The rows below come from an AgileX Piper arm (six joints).
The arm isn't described. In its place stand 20 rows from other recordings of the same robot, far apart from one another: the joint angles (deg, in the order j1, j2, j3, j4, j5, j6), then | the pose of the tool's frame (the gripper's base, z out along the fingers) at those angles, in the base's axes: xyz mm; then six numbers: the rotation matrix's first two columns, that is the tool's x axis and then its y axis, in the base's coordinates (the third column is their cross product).
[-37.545 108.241 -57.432 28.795 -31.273 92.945] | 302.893 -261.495 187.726 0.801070 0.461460 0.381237 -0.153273 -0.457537 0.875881
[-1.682 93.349 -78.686 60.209 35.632 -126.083] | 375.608 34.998 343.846 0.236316 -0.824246 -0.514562 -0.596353 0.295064 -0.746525
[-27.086 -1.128 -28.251 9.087 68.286 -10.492] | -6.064 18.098 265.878 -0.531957 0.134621 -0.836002 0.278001 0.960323 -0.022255
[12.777 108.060 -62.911 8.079 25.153 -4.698] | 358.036 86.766 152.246 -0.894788 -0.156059 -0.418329 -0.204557 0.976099 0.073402
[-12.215 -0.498 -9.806 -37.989 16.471 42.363] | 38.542 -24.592 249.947 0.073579 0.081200 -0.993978 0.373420 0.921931 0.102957
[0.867 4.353 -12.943 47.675 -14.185 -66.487] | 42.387 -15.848 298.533 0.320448 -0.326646 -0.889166 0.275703 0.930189 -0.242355
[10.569 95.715 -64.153 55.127 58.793 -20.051] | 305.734 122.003 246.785 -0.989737 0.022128 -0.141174 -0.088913 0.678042 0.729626
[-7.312 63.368 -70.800 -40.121 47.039 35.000] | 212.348 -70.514 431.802 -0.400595 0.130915 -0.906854 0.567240 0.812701 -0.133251
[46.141 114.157 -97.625 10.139 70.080 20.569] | 276.288 309.253 247.545 -0.922383 -0.379687 -0.071039 -0.385933 0.898100 0.210883
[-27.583 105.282 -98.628 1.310 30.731 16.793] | 390.313 -202.704 351.227 -0.311901 0.510044 -0.801606 0.578272 0.771338 0.265783
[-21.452 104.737 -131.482 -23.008 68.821 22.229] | 341.465 -169.811 487.775 -0.380531 0.383215 -0.841631 0.725919 0.687614 -0.015127
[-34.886 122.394 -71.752 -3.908 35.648 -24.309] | 316.846 -225.326 86.978 -0.985249 0.124755 -0.117133 0.137222 0.984939 -0.105191
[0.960 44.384 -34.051 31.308 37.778 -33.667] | 143.573 31.378 292.583 -0.584418 -0.141624 -0.798998 -0.348410 0.933064 0.089453
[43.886 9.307 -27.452 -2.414 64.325 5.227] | 15.334 9.956 265.685 -0.522124 -0.401129 -0.752650 -0.635758 0.771307 0.029962
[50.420 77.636 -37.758 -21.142 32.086 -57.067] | 161.887 168.464 200.679 0.534209 -0.843144 0.061060 -0.739281 -0.500989 -0.449972
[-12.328 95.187 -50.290 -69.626 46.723 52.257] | 283.259 -125.479 199.063 -0.915307 0.079180 -0.394897 0.344151 0.663096 -0.664729
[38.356 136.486 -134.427 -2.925 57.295 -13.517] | 420.940 328.124 250.389 -0.458637 -0.694801 -0.553988 -0.745537 0.640103 -0.185588
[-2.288 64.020 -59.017 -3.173 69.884 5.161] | 192.703 -12.433 330.414 -0.931657 0.108138 -0.346874 0.124165 0.991965 -0.024246
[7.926 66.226 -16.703 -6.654 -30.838 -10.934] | 201.179 33.466 215.084 -0.171471 -0.312718 -0.934241 -0.254590 0.930141 -0.264618
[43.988 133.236 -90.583 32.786 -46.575 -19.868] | 396.825 333.307 172.275 0.024578 0.113178 -0.993271 -0.358859 0.928348 0.096901
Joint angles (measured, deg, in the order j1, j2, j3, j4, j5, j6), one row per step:
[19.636 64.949 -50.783 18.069 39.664 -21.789]
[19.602 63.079 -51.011 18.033 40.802 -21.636]
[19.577 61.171 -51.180 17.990 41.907 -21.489]
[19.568 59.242 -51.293 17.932 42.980 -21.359]
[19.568 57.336 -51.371 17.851 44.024 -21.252]
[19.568 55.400 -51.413 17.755 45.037 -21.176]
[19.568 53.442 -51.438 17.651 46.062 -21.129]
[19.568 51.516 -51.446 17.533 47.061 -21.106]
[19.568 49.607 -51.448 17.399 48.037 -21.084]
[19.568 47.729 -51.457 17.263 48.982 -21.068]
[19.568 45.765 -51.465 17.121 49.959 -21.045]
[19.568 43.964 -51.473 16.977 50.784 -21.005]
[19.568 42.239 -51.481 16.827 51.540 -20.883]
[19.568 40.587 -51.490 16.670 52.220 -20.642]
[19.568 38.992 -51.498 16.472 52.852 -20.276]
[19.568 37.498 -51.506 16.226 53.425 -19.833]
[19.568 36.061 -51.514 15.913 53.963 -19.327]
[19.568 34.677 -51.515 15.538 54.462 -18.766]
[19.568 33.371 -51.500 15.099 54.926 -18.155]
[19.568 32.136 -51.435 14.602 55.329 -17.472]
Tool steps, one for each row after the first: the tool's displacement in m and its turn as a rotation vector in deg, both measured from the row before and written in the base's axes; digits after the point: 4 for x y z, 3 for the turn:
[-0.0069 -0.0022 0.0074 0.441 -0.889 0.211]
[-0.0074 -0.0023 0.0070 0.422 -0.907 0.216]
[-0.0077 -0.0024 0.0065 0.385 -0.918 0.235]
[-0.0078 -0.0025 0.0059 0.329 -0.910 0.251]
[-0.0081 -0.0026 0.0056 0.295 -0.954 0.259]
[-0.0083 -0.0027 0.0052 0.258 -0.966 0.277]
[-0.0083 -0.0027 0.0047 0.212 -0.961 0.278]
[-0.0083 -0.0028 0.0044 0.188 -0.968 0.264]
[-0.0083 -0.0028 0.0040 0.177 -0.979 0.251]
[-0.0088 -0.0030 0.0039 0.185 -1.031 0.247]
[-0.0080 -0.0028 0.0034 0.189 -1.006 0.184]
[-0.0077 -0.0027 0.0030 0.233 -0.959 0.108]
[-0.0074 -0.0026 0.0027 0.309 -0.904 0.012]
[-0.0072 -0.0026 0.0024 0.355 -0.844 -0.087]
[-0.0067 -0.0025 0.0020 0.356 -0.778 -0.164]
[-0.0064 -0.0025 0.0018 0.338 -0.745 -0.233]
[-0.0061 -0.0025 0.0015 0.323 -0.714 -0.299]
[-0.0057 -0.0025 0.0012 0.293 -0.651 -0.364]
[-0.0053 -0.0024 0.0007 0.288 -0.574 -0.444]

